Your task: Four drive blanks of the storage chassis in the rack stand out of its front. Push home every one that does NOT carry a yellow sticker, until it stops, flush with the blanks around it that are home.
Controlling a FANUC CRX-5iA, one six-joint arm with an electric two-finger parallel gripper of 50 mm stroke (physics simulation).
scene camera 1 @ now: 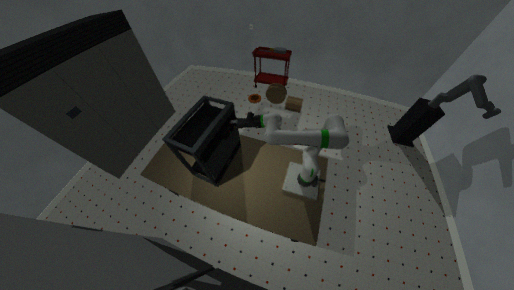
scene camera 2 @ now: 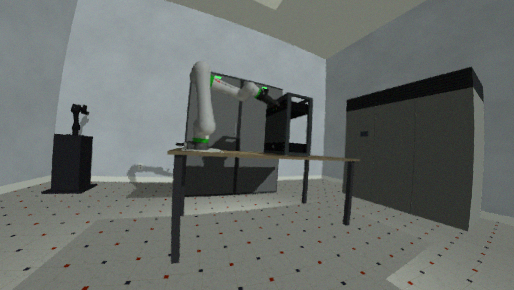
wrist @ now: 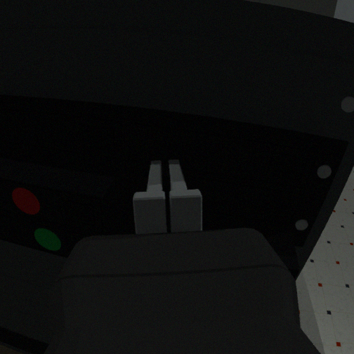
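Where they show: gripper, fingertip midpoint: (scene camera 1: 230, 122) (scene camera 2: 279, 105); arm's base, link origin: (scene camera 1: 304, 179) (scene camera 2: 199, 149).
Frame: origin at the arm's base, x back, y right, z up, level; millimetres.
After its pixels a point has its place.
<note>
The dark rack (scene camera 1: 202, 145) {x -764, y -202, z 554 mm} (scene camera 2: 288, 125) {x -732, y 221, z 267 mm} stands on the table. In the wrist view a very dark chassis front (wrist: 240, 165) fills much of the picture, with a red disc (wrist: 26, 201) and a green disc (wrist: 47, 239) at its left. The single drive blanks and any yellow sticker cannot be made out in this darkness. My gripper (scene camera 1: 234, 122) {x -703, y 100, z 478 mm} (scene camera 2: 278, 105) {x -703, y 100, z 478 mm} (wrist: 165, 177) is shut and empty, its fingertips at the upper part of the rack's front. Whether the tips touch a blank cannot be told.
The rack's side post (wrist: 325, 200) with several grey round screw heads is at the right in the wrist view. The wooden table (scene camera 1: 270, 200) {x -270, y -268, z -12 mm} (scene camera 2: 330, 159) {x -1134, y 387, z -24 mm} carries the rack and the arm's base plate (scene camera 1: 295, 186) {x -79, y -92, z 6 mm}. A red cart (scene camera 1: 271, 78) stands beyond, and a tall cabinet (scene camera 2: 440, 150) stands apart.
</note>
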